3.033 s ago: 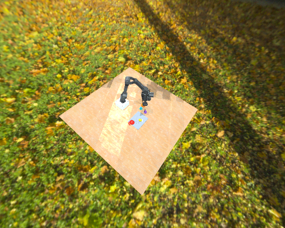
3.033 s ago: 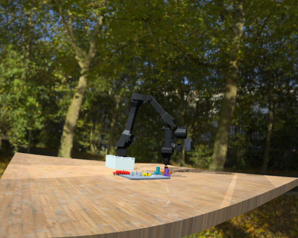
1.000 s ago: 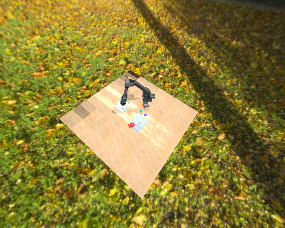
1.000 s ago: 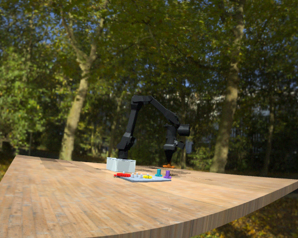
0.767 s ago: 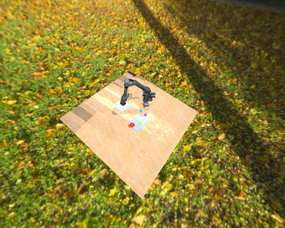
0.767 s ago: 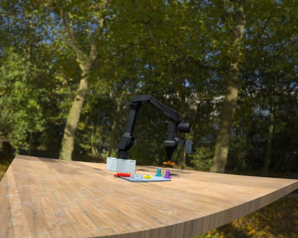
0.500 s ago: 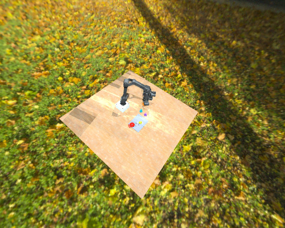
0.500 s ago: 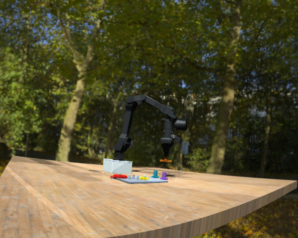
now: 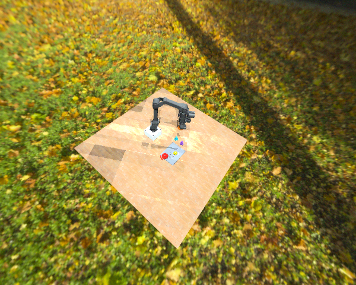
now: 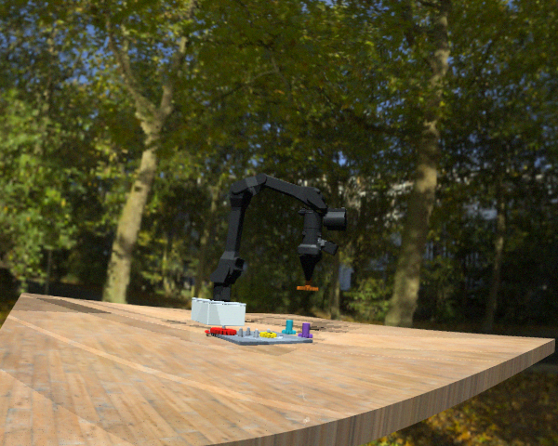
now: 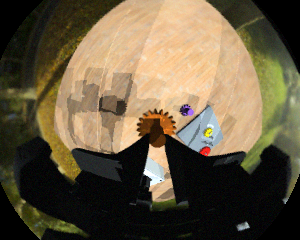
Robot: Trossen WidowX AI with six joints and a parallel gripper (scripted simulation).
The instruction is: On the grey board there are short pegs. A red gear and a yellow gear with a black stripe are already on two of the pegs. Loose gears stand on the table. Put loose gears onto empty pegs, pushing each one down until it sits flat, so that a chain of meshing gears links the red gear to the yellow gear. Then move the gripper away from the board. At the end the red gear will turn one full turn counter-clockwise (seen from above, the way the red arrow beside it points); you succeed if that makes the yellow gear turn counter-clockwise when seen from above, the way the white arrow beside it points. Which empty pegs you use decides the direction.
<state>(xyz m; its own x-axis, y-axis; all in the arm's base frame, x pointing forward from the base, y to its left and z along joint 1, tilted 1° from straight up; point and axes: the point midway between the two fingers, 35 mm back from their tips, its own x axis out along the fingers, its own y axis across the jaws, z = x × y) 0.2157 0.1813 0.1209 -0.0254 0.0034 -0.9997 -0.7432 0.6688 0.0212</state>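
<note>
My gripper tip is 220 mm to the left of the grey board, 150 mm above it and 100 mm short of it. Round my gripper tip: teal gear 140 mm below, 60 mm to the right, 10 mm ahead; purple gear 140 mm below, 90 mm ahead, 60 mm to the right; orange gear 10 mm below.
</note>
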